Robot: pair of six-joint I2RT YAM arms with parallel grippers.
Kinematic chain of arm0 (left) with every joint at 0, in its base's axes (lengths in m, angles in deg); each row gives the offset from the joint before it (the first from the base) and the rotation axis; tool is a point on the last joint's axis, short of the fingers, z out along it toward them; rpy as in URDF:
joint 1: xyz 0 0 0.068 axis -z
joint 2: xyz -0.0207 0.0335 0.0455 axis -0.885 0.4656 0
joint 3: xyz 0.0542 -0.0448 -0.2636 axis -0.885 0.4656 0
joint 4: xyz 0.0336 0.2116 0.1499 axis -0.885 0.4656 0
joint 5: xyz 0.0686 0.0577 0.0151 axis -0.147 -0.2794 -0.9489
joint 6: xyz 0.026 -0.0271 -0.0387 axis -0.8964 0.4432 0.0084
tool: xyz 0 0 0 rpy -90.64 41.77 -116.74
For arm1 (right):
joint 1: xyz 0 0 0.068 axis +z
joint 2: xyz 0.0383 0.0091 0.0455 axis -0.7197 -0.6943 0
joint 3: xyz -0.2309 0.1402 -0.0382 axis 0.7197 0.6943 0
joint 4: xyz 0.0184 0.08 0.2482 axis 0.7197 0.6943 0
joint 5: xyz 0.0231 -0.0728 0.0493 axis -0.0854 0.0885 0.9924
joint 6: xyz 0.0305 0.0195 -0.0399 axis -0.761 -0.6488 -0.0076
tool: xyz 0 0 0 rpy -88.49 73.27 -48.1
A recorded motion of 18 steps. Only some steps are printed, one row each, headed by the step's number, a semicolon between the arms.
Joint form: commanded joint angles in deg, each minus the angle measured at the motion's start. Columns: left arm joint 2, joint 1, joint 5, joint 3, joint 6, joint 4; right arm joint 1, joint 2, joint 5, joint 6, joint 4, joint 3.
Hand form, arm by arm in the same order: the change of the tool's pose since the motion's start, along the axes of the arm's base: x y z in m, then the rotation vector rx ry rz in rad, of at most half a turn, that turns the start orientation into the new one. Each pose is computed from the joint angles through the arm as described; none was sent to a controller.
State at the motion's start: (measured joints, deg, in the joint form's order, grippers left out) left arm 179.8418 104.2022 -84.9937 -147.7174 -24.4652 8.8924; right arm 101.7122 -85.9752 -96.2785 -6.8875 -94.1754 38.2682
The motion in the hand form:
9: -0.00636 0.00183 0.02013 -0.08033 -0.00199 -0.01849; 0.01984 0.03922 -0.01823 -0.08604 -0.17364 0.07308
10: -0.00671 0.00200 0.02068 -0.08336 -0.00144 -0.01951; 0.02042 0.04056 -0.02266 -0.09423 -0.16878 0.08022
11: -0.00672 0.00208 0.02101 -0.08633 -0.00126 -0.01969; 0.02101 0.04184 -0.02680 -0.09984 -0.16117 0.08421
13: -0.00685 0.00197 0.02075 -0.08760 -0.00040 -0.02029; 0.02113 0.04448 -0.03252 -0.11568 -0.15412 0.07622
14: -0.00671 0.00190 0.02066 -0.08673 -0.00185 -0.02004; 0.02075 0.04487 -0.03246 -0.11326 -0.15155 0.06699
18: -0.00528 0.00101 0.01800 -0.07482 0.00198 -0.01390; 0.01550 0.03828 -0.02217 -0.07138 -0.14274 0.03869
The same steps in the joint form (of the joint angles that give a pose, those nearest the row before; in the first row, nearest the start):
9: -2.03 0.14 3.32 -1.71 1.01 0.47; 1.08 -12.56 -1.10 11.58 -11.41 -4.68
10: -2.13 0.15 3.47 -1.70 1.05 0.48; 1.09 -13.41 -0.79 11.74 -11.78 -4.62
11: -2.17 0.12 3.60 -1.71 1.09 0.41; 1.11 -14.22 -0.58 11.64 -12.05 -4.60
13: -2.19 0.14 3.68 -1.62 1.13 0.33; 1.42 -15.43 -1.45 11.51 -12.16 -4.76
14: -2.17 0.14 3.60 -1.62 1.09 0.28; 1.57 -15.46 -2.00 11.07 -12.13 -4.80
18: -1.66 0.15 3.11 -1.68 1.18 0.45; 1.81 -12.39 -2.97 8.76 -11.43 -3.76

